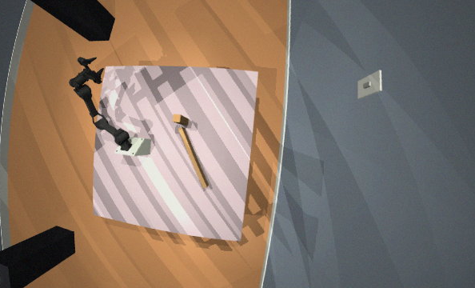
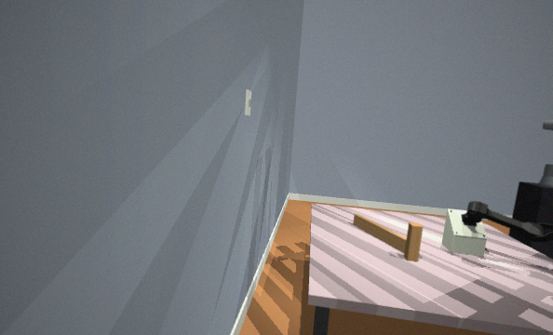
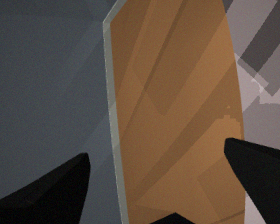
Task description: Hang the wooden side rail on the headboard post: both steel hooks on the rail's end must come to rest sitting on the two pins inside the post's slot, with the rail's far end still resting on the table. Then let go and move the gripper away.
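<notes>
My gripper tip is now 540 mm short of the headboard post, 290 mm to the left of it and 240 mm above it.
</notes>
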